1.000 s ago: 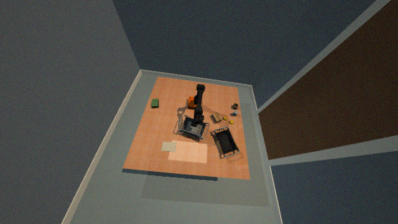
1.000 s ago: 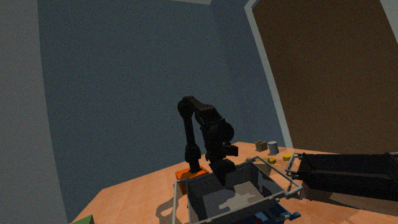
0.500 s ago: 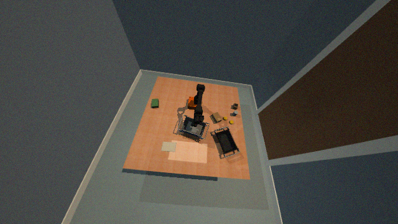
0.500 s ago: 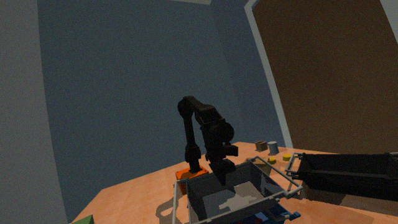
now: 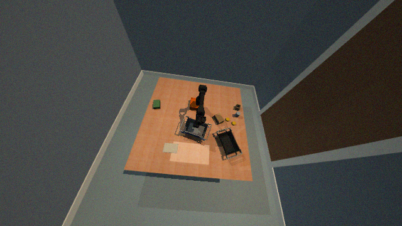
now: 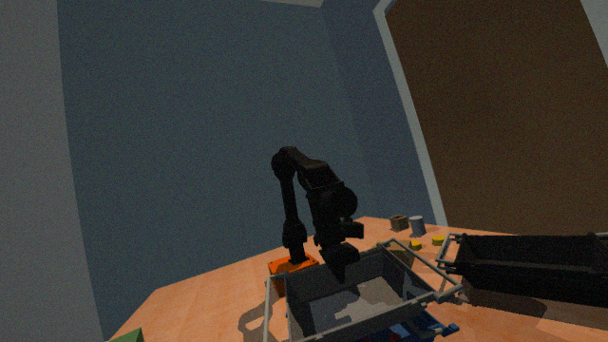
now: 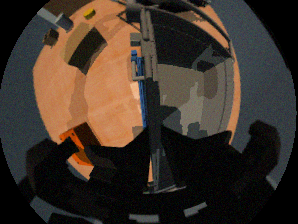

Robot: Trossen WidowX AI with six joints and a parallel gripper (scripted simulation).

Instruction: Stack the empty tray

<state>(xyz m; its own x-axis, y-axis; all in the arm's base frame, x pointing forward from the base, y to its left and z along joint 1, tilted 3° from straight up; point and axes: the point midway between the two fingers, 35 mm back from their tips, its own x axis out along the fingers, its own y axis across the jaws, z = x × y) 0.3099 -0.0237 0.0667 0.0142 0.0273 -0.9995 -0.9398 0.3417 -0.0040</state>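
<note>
Now: gripper tip 70 mm short of the grey tray, 20 mm to the left of it and 20 mm below it. Round my gripper tip: green block 300 mm behind, 520 mm to the right, 80 mm below; pale pad 260 mm ahead, 290 mm to the right, 100 mm below; grey cylinder 170 mm behind, 550 mm to the left, 70 mm below.
</note>
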